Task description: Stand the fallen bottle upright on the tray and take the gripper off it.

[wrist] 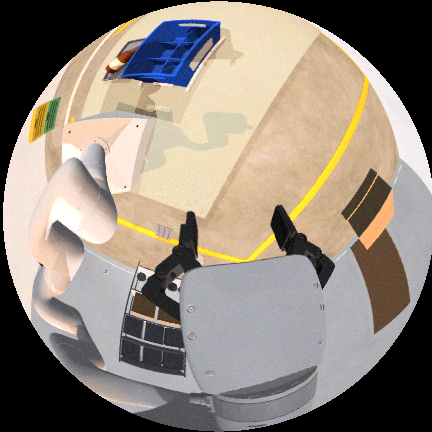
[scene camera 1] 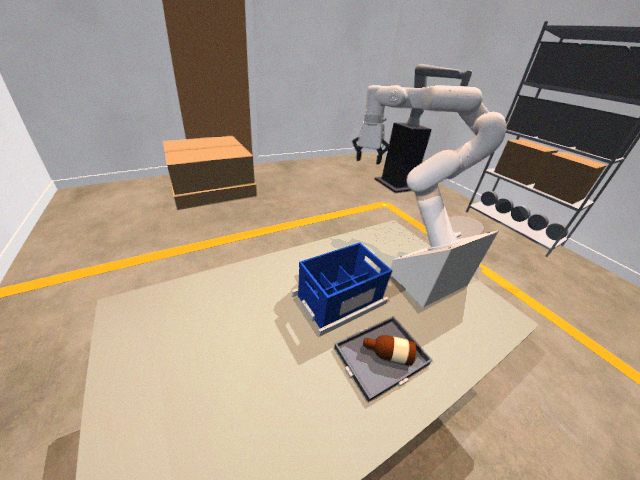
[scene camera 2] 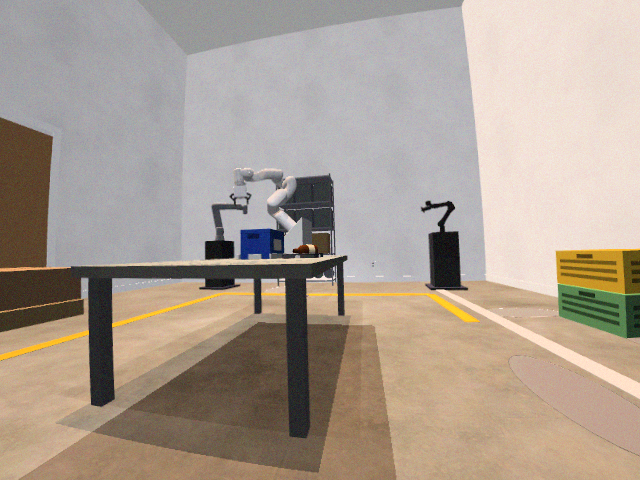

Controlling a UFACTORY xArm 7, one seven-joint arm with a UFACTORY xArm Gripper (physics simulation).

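Pixels of known places: gripper, fingertip midpoint: (wrist: 235, 217) (scene camera 1: 368, 162) (scene camera 2: 241, 205); arm's base, link origin: (wrist: 92, 155) (scene camera 1: 443, 246) (scene camera 2: 295, 230).
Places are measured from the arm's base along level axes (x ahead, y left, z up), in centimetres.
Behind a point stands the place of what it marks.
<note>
A brown bottle (scene camera 1: 386, 348) {x 40.9, y 21.3, z -13.5 cm} (scene camera 2: 306, 249) {x 41.6, y 22.4, z -15.6 cm} (wrist: 118, 62) {x 35.3, y 18.9, z -14.1 cm} with a cream label lies on its side on the grey tray (scene camera 1: 370, 396) {x 51.4, y 29.9, z -18.0 cm}. In scene camera 1 its neck points left and its base is at the right part of the tray. The tray also shows in the wrist view (wrist: 106, 78) {x 27.5, y 25.3, z -18.0 cm}, partly hidden behind the blue crate. My gripper (scene camera 1: 369, 156) {x 14.7, y -39.5, z 21.1 cm} (scene camera 2: 240, 201) {x 14.7, y -39.5, z 21.1 cm} (wrist: 235, 217) {x 14.7, y -39.5, z 21.1 cm} is open and empty. It hangs high above table height, beyond the crate and well away from the bottle, with its fingers pointing down.
A blue crate (scene camera 1: 312, 308) {x 54.4, y -3.2, z -16.4 cm} (scene camera 2: 253, 244) {x 54.7, y -5.9, z -12.0 cm} (wrist: 131, 75) {x 27.1, y -2.5, z -4.2 cm} with dividers stands on the table (scene camera 1: 206, 361) {x 91.3, y 1.2, z -20.5 cm} (scene camera 2: 191, 270) {x 122.8, y 12.7, z -22.1 cm}, close beside the tray. A grey slanted panel (scene camera 1: 439, 273) {x 11.9, y 9.8, z -2.2 cm} stands at the arm's base. A shelf rack, cardboard boxes and another arm on a black pedestal (scene camera 1: 405, 155) stand beyond the table.
</note>
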